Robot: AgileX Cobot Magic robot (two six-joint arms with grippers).
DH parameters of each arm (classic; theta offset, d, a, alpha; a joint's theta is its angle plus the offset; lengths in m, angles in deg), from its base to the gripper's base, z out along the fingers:
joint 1: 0 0.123 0 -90
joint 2: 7.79 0 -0.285 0
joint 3: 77.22 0 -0.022 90
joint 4: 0 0.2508 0 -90
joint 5: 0 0 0.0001 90
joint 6: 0 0.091 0 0
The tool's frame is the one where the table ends.
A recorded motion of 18 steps. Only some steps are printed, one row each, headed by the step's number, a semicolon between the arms.
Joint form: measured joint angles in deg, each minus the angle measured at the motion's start. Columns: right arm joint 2, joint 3, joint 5, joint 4, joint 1, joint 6; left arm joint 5, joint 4, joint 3, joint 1, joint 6, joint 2.
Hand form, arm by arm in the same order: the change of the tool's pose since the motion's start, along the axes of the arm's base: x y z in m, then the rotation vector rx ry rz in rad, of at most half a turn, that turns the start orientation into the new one. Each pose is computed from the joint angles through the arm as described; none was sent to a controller.
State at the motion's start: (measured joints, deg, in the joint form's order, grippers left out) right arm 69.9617 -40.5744 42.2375 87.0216 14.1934 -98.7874; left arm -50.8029 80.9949 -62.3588 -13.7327 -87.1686 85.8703
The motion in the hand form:
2: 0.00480 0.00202 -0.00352 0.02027 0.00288 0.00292; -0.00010 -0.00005 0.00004 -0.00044 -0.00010 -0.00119
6: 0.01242 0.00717 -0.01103 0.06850 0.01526 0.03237; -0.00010 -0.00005 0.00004 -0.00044 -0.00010 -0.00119
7: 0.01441 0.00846 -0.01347 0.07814 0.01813 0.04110; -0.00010 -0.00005 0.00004 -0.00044 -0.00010 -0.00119
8: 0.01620 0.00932 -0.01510 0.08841 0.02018 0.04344; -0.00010 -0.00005 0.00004 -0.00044 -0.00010 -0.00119
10: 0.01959 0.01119 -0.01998 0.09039 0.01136 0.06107; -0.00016 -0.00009 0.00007 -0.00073 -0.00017 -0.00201
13: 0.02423 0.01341 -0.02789 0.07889 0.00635 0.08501; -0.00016 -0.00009 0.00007 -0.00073 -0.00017 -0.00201
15: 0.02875 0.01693 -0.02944 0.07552 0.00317 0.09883; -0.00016 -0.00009 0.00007 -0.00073 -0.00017 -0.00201
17: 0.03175 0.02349 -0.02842 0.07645 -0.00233 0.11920; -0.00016 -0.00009 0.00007 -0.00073 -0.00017 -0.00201
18: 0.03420 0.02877 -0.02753 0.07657 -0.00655 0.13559; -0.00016 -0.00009 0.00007 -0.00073 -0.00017 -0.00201
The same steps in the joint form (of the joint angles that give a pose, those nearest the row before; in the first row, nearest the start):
2: 1.57 0.00 0.60 2.84 0.00 -2.52; -0.07 0.00 0.00 0.00 0.00 0.00
6: 4.83 0.00 3.55 7.81 0.00 -7.03; -0.07 0.00 0.00 0.00 0.00 0.00
7: 5.74 0.00 4.35 8.85 0.00 -8.17; -0.07 0.00 0.00 0.00 0.00 0.00
8: 6.42 0.00 4.85 9.92 0.00 -9.07; -0.07 0.00 0.00 0.00 0.00 0.00
10: 7.98 0.00 5.96 11.22 0.00 -11.76; -0.12 0.00 0.00 0.00 0.00 0.00
13: 10.15 -0.14 7.03 11.72 0.00 -14.56; -0.12 0.00 0.00 0.00 0.00 0.00
15: 11.57 -1.13 7.26 11.81 0.44 -15.29; -0.12 0.00 0.00 0.00 0.00 0.00
17: 12.66 -2.41 7.27 11.96 1.61 -15.53; -0.12 0.00 0.00 0.00 0.00 0.00
18: 13.55 -3.49 7.27 11.96 2.52 -15.63; -0.12 0.00 0.00 0.00 0.00 0.00

